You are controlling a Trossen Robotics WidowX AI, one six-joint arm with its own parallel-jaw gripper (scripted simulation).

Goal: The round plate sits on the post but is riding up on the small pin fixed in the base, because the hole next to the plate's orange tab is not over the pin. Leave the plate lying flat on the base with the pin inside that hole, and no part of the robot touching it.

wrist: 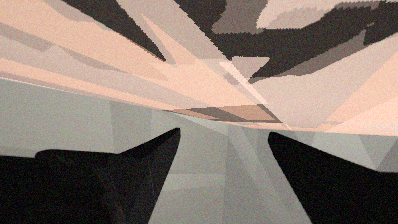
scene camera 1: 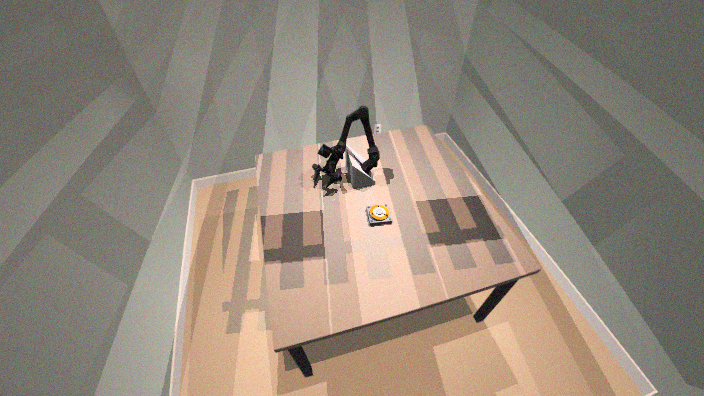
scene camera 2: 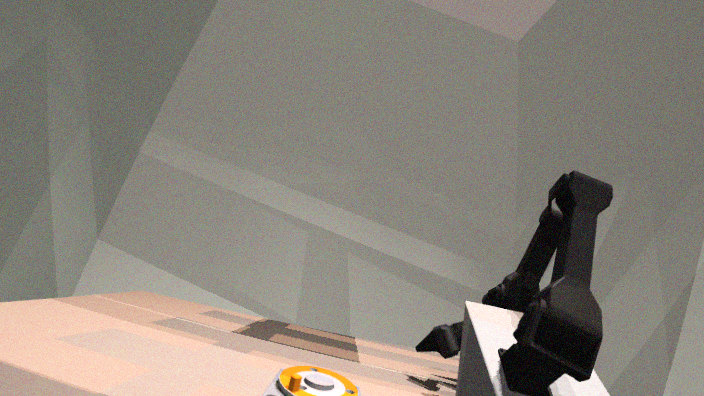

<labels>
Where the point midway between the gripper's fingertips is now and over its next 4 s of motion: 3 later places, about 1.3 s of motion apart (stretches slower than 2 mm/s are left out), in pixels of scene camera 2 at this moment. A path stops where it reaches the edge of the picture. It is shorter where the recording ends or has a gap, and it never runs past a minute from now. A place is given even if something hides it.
The gripper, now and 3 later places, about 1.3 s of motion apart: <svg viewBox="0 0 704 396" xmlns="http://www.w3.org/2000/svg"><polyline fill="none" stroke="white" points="422,347 322,319 298,387 282,370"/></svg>
</labels>
